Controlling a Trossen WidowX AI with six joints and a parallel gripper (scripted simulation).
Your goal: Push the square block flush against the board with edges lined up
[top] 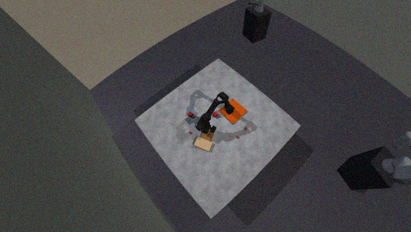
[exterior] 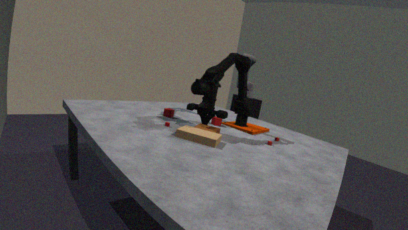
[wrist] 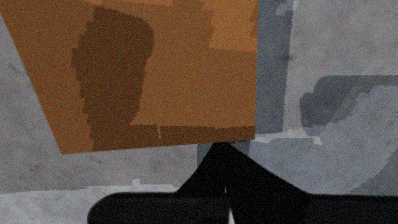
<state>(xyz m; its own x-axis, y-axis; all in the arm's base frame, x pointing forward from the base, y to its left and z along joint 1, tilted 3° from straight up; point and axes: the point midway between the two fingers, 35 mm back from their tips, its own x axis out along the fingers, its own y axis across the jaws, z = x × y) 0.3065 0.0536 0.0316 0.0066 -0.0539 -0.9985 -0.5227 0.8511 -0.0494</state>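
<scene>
Now: the brown square block 7 cm to the left of my gripper tip, 3 cm ahead of it and 1 cm above it. Round my gripper tip: pale wooden board: 12 cm to the left, 11 cm ahead, 1 cm above.
</scene>
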